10 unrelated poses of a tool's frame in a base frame.
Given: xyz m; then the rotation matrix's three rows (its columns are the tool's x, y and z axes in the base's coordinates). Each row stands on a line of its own.
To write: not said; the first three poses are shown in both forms.
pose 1, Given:
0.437 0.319 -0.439
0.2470 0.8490 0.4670
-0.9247 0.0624 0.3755
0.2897 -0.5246 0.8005
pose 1, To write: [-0.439 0.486 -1.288 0.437 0.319 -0.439]
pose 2, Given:
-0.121 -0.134 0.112
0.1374 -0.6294 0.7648
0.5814 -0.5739 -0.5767
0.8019 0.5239 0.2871
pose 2, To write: [1.109 0.871 1.356 -0.121 -0.134 0.112]
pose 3, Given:
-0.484 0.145 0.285
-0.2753 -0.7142 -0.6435
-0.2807 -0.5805 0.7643
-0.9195 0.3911 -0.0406
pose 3, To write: [-1.624 -0.699 1.939 -0.484 0.145 0.285]
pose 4, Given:
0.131 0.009 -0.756
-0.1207 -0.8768 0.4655
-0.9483 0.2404 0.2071
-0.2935 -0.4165 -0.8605
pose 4, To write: [-2.905 0.484 1.708 0.131 0.009 -0.756]
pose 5, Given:
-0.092 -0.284 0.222
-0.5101 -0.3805 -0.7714
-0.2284 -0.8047 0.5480
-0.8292 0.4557 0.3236
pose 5, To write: [-1.037 -0.881 2.501 -0.092 -0.284 0.222]
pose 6, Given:
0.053 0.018 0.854
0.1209 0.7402 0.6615
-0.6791 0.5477 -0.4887
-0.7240 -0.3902 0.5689
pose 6, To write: [0.710 0.723 -1.409 0.053 0.018 0.854]
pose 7, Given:
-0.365 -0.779 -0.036
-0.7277 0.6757 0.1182
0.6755 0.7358 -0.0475
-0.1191 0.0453 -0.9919
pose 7, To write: [3.094 0.118 -2.393 -0.365 -0.779 -0.036]
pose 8, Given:
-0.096 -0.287 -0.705
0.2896 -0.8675 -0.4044
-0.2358 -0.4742 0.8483
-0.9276 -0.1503 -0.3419
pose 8, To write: [-1.954 -0.416 1.249 -0.096 -0.287 -0.705]
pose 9, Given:
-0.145 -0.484 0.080
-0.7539 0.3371 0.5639
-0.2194 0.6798 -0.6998
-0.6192 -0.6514 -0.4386
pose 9, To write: [2.131 0.599 -2.721 -0.145 -0.484 0.080]
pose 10, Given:
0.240 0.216 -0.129
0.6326 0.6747 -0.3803
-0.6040 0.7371 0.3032
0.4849 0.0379 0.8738
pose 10, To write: [-0.334 -0.390 -0.818 0.240 0.216 -0.129]
